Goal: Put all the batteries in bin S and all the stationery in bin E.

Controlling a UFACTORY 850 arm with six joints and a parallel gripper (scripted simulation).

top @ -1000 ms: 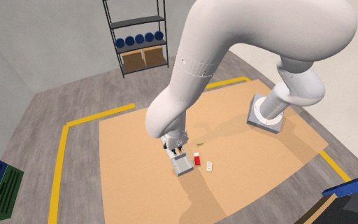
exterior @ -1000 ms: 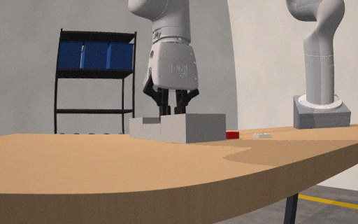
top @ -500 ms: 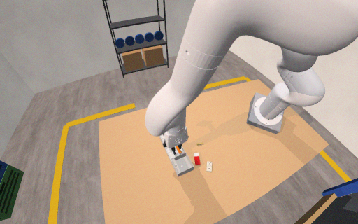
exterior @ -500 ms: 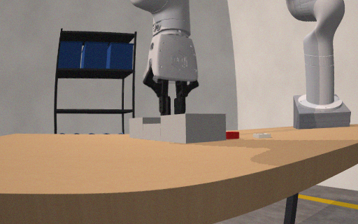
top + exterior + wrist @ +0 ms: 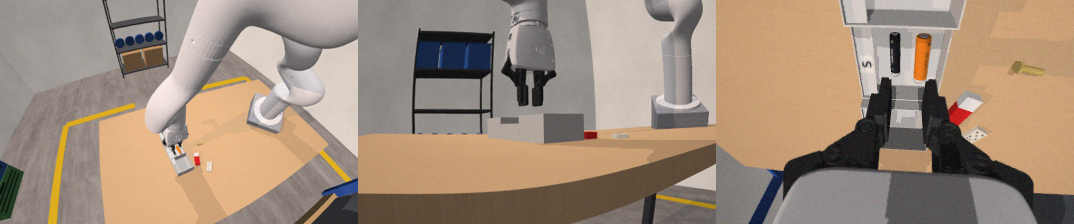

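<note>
My gripper is now 90 mm past the eraser, 80 mm above it and 70 mm to the right of it. Also, from my hand: bin (70 mm below, 10 mm ahead); black battery (80 mm below, 10 mm ahead); orange battery (70 mm below, 10 mm behind).
</note>
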